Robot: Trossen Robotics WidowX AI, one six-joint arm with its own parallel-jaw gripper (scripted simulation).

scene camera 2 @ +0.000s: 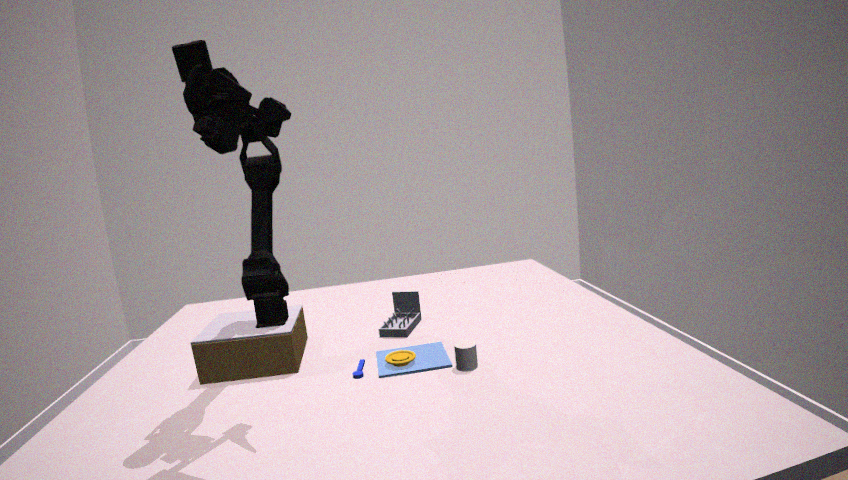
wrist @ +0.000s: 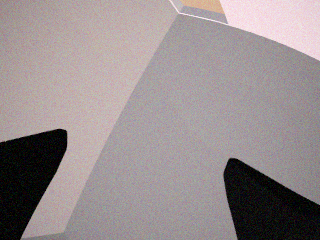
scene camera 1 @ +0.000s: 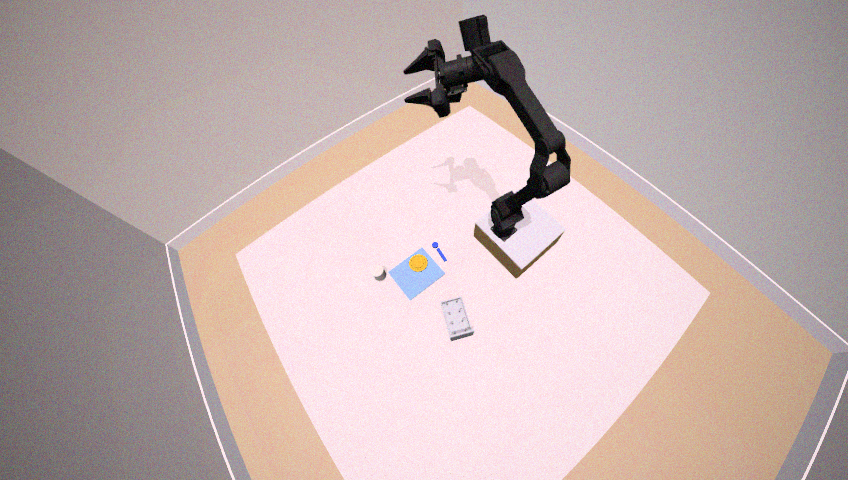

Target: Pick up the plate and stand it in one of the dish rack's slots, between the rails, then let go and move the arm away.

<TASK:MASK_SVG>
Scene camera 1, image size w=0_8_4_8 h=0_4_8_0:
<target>gripper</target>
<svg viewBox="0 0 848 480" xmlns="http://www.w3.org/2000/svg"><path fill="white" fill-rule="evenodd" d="M433 39L428 41L428 47L425 47L425 50L419 54L419 57L405 68L404 74L413 74L423 70L434 71L436 88L432 91L430 88L426 88L408 96L404 101L406 103L431 106L438 117L441 118L451 113L450 103L460 103L462 93L467 92L468 83L472 82L468 73L467 57L461 58L461 54L456 55L457 59L445 62L445 53L440 41Z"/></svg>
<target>grey dish rack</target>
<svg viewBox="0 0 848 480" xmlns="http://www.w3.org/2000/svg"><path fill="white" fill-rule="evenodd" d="M462 296L440 302L450 341L472 336L475 332L475 329L471 327Z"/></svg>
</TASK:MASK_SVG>
